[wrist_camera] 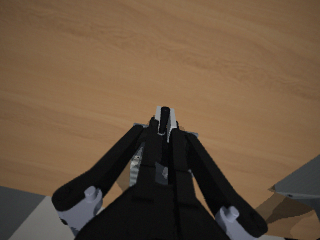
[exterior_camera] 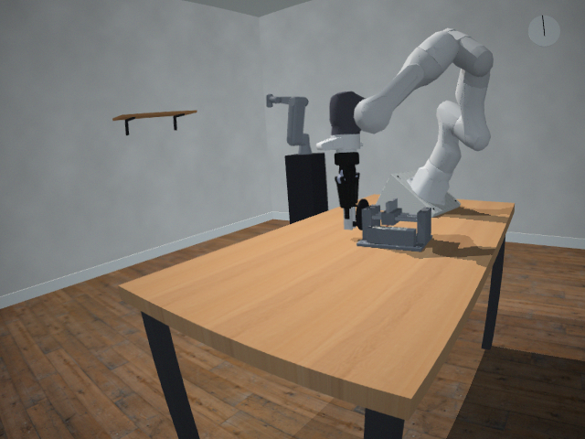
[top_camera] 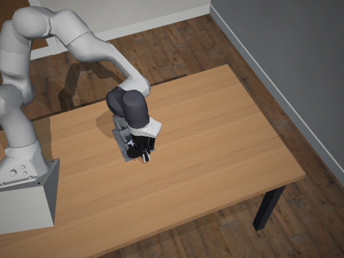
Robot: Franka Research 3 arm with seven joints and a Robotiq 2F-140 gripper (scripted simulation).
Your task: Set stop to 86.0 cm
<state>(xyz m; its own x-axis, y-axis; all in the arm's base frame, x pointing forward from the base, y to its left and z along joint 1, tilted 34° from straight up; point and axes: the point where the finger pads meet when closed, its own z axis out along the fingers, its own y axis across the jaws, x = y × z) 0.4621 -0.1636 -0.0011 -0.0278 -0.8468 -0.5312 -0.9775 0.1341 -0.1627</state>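
Right now the black handwheel is 20 mm to the left of my hand, 10 mm below it and 10 mm behind it. The rest, counted from my hand: sliding stop block 130 mm to the left, 20 mm above, 10 mm behind.
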